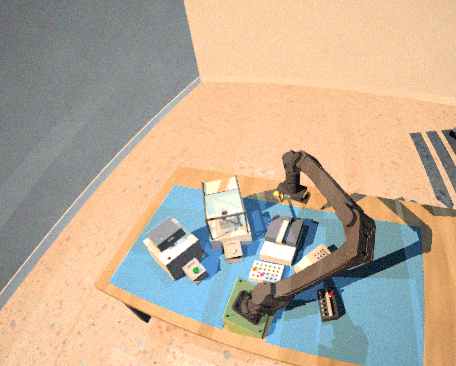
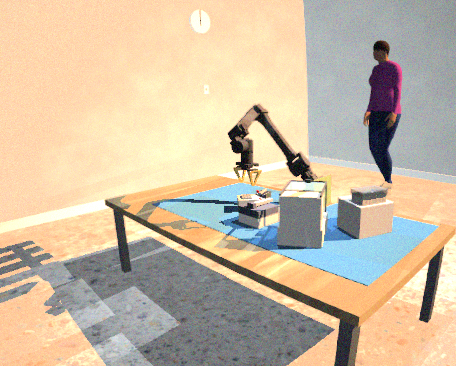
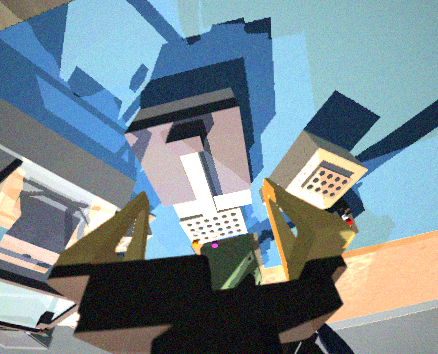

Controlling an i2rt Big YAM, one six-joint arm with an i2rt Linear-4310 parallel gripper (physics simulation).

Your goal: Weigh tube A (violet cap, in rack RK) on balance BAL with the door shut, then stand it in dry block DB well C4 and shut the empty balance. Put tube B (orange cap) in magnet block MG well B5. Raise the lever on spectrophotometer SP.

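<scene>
My gripper [image 1: 292, 199] [image 2: 248, 183] [image 3: 205, 190] is open and empty, high above the mat. Rack RK [image 1: 274, 278] [image 3: 240, 228] holds tube A, violet cap [image 1: 262, 274] [image 3: 215, 245], and tube B, orange cap [image 1: 254, 269] [image 3: 196, 244], upright. Balance BAL [image 1: 223, 200] [image 2: 300, 220] [image 3: 65, 150] has clear panels; its door state is unclear. Dry block DB [image 1: 306, 262] [image 3: 302, 192] shows a grid of holes. Dark magnet block MG [image 1: 328, 307] holds a red-capped item [image 1: 330, 294] [image 3: 349, 222]. A low grey-and-white instrument [image 1: 283, 240] [image 3: 227, 150], probably spectrophotometer SP, has a white lever [image 1: 282, 231] [image 3: 199, 175] lying flat.
A white instrument [image 1: 175, 252] [image 2: 367, 217] with a grey lid stands beyond the balance, with a green-button pad [image 1: 194, 270] in front. The balance's control pad [image 1: 233, 251] projects forward. The arm's green base plate [image 1: 239, 325] [image 3: 225, 265] is beside the rack.
</scene>
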